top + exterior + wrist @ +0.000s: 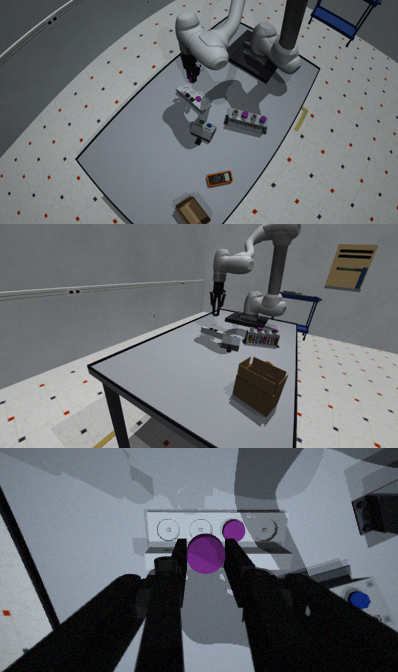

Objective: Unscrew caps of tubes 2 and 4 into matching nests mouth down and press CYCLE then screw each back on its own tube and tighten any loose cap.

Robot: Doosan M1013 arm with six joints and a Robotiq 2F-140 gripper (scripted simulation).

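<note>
Right now my hand is 220 mm to the right of the blue key, 120 mm short of it and 120 mm above it. The rest, counted from my hand: green key 180 mm to the left, 130 mm ahead, 120 mm below; key housing 200 mm to the left, 140 mm ahead, 130 mm below; purple cap 340 mm to the left, 70 mm below, 30 mm behind.
</note>
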